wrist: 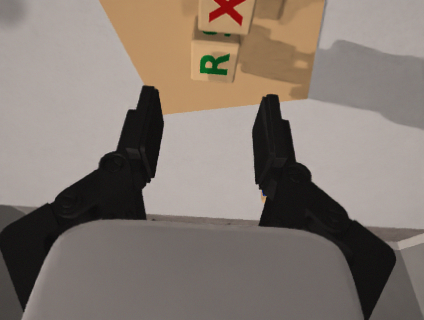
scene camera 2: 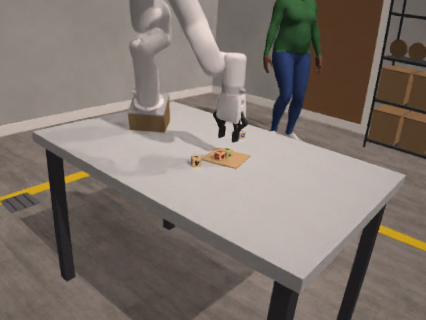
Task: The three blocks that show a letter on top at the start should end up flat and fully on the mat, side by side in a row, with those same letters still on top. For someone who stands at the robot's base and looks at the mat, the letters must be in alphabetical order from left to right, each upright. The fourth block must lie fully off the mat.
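Places are measured from the arm's base along level axes (x up, y back, z right), in millimetres.
Pixels of known places: gripper, fingertip midpoint: [wrist: 209, 108] [scene camera 2: 228, 139]; arm's base at its link origin: [scene camera 2: 148, 102].
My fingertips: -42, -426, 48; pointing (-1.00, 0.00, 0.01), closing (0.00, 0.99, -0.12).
Ahead of a thing's pixels: the offset from my fingertips to its top centre, as dx, dy, dz. Level surfaces: height alone.
The tan mat @(-70, +2, -1) [scene camera 2: 240, 159] [wrist: 160, 55] bears two blocks. The block with red letters @(-40, +10, +34) [scene camera 2: 219, 155] [wrist: 227, 15] shows a red X on a side in the wrist view. The block with green letters @(-40, +1, -1) [scene camera 2: 228, 153] [wrist: 215, 61] shows a green R on its side; its top is mostly hidden behind the red-lettered block. I cannot tell whether the red-lettered block rests on it or leans against it. A block with black marks @(-44, +46, +128) [scene camera 2: 196, 161] lies off the mat. A blue-lettered block @(-44, +78, -235) [scene camera 2: 242, 135] [wrist: 264, 194] stands off the mat, mostly hidden in the wrist view. My gripper [scene camera 2: 228, 138] [wrist: 209, 108] is open and empty, above the table beside the mat.
The white table @(dx -74) [scene camera 2: 280, 195] [wrist: 65, 125] carries the mat and the blocks. The robot's base block [scene camera 2: 149, 120] stands at the table's far left. A person in green [scene camera 2: 295, 45] stands behind the table. A shelf rack with boxes [scene camera 2: 392, 82] stands at the right.
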